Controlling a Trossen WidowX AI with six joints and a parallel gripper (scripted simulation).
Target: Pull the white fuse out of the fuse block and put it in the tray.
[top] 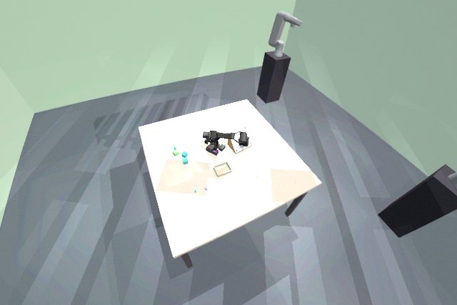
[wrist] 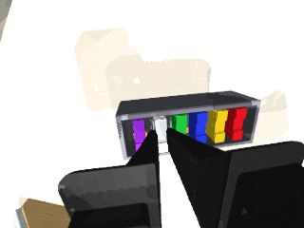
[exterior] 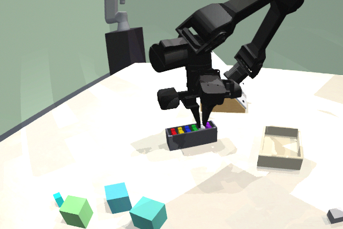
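Now: gripper tip 1 cm short of the beige tray, 20 cm to the right of it and 3 cm above it. Round my gripper tip: small grey cube (21 cm ahead, 31 cm to the left, 3 cm below); white fuse (1 cm below).
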